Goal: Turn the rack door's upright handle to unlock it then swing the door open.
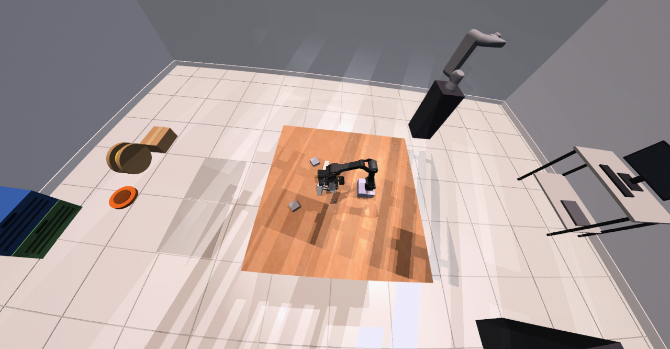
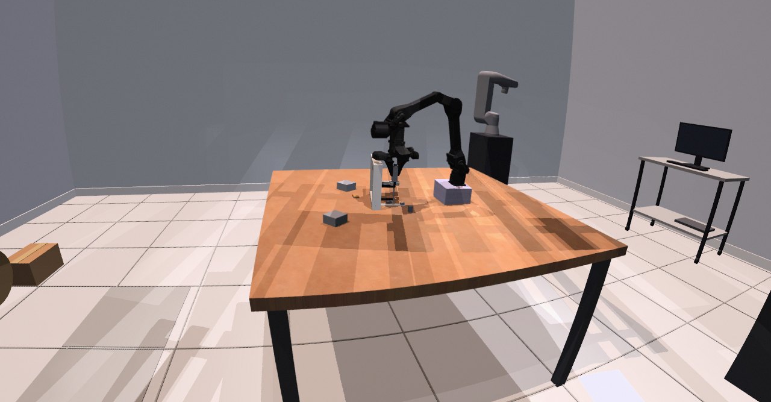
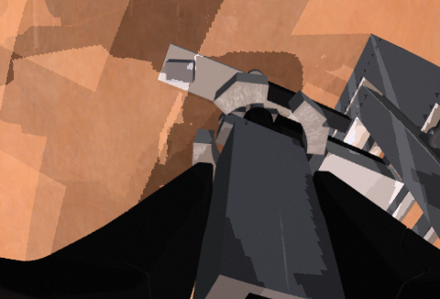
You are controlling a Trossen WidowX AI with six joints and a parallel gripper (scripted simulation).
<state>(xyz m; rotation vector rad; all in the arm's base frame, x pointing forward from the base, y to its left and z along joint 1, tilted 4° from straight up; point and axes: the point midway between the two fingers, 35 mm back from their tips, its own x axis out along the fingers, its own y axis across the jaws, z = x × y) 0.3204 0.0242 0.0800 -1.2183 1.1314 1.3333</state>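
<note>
The small dark cube lies 50 mm behind my gripper tip, 80 mm to the left of it and 120 mm below it.
</note>
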